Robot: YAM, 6 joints.
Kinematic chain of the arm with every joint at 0, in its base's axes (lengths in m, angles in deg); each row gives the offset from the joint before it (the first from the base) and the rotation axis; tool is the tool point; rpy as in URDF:
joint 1: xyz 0 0 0.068 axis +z
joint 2: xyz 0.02 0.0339 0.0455 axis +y
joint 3: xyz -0.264 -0.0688 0 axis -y
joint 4: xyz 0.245 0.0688 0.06 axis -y
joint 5: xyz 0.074 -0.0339 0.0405 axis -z
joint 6: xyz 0.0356 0 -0.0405 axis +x
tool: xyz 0 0 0 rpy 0 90 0
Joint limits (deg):
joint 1: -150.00..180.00
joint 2: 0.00..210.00
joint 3: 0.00..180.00
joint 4: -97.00..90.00
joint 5: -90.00..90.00
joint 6: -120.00..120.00
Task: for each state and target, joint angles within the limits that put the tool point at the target. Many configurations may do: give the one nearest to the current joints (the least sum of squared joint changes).
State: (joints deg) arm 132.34 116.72 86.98 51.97 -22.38 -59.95
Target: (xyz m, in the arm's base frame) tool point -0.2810 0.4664 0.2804
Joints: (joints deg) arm 119.83 132.68 104.35 48.06 -19.36 -59.95
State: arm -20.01 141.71 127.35 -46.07 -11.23 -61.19
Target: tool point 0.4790 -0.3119 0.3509
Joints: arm -33.60 143.55 153.06 -19.61 -8.55 -61.19
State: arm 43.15 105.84 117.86 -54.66 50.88 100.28
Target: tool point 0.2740 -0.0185 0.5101
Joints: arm 2.23 88.10 119.17 -59.60 55.01 100.28
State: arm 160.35 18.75 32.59 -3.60 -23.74 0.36
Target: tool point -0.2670 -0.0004 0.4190
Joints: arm 177.17 66.24 64.44 8.03 -22.45 0.36
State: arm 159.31 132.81 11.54 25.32 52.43 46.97
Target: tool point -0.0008 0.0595 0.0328
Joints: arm 126.74 114.51 0.00 -0.64 79.07 46.97
